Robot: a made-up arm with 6 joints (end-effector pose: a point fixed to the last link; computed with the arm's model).
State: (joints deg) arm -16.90 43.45 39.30 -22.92 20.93 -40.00
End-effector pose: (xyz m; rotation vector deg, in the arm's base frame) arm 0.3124 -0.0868 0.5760 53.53 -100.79 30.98
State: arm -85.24 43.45 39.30 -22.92 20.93 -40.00
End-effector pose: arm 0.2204 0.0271 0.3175 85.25 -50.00 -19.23
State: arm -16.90 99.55 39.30 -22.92 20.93 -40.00
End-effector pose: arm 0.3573 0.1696 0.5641 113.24 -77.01 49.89
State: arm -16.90 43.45 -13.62 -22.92 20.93 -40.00
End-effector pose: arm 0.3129 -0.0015 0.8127 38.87 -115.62 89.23
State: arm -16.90 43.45 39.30 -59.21 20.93 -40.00
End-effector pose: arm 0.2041 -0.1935 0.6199 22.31 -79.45 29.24
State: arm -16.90 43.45 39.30 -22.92 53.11 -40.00
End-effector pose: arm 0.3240 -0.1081 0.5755 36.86 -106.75 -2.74
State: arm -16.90 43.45 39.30 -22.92 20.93 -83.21
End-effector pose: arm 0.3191 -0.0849 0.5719 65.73 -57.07 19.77
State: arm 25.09 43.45 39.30 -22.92 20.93 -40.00
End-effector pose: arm 0.2200 -0.0702 0.7406 22.63 -122.89 62.91
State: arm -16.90 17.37 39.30 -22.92 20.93 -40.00
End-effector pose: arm 0.2191 -0.1649 0.6046 25.06 -104.66 21.11
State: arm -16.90 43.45 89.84 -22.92 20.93 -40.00
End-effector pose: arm 0.1477 -0.0492 0.4040 57.69 -74.93 -19.61
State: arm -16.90 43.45 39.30 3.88 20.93 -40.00
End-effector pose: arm 0.3685 0.0143 0.5983 78.35 -114.44 30.92
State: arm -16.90 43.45 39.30 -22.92 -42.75 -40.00
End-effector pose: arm 0.2713 -0.0737 0.5598 78.61 -69.11 96.34
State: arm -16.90 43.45 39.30 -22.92 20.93 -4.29
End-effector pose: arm 0.3058 -0.0870 0.5752 36.61 -135.62 39.46
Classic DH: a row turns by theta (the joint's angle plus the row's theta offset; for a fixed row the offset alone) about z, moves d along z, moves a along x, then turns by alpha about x. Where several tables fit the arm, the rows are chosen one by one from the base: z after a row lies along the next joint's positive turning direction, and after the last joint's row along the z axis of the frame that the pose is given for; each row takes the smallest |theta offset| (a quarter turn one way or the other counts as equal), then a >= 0, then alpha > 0; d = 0 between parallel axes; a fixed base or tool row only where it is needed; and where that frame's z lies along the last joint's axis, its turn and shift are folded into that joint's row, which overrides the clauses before.
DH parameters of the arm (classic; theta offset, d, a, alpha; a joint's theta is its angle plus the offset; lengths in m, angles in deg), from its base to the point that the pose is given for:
base (fixed): -30.56 0.5279 0.0505 101.23
joint 1: 0.79 -0.1176 -0.0271 -109.16
joint 2: -51.74 0.0916 -0.0059 -98.07
joint 3: 6.86 -0.029 -0.0486 102.3
joint 4: -26.53 0.2396 0.1614 -105.84
joint 5: 46.46 0.2395 -0.0237 84.97
joint 6: -65.24 -0.0275 0.0102 -39.51
tool (fixed): 0.44 -0.0063 0 0

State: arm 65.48 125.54 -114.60 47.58 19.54 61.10
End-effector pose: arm -0.0750 0.0470 0.3125 -103.15 -103.54 -0.48
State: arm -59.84 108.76 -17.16 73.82 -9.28 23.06
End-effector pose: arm 0.1537 0.0227 0.9207 -34.12 14.21 61.73
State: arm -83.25 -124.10 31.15 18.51 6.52 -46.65
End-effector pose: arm 0.2020 -0.1449 0.7810 -34.41 -31.94 32.26
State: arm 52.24 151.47 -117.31 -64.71 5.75 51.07
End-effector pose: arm -0.0573 0.0111 0.8344 -8.40 -12.69 27.99
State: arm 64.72 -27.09 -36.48 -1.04 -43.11 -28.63
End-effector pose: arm -0.0945 0.2267 0.7559 -82.96 -1.95 104.06
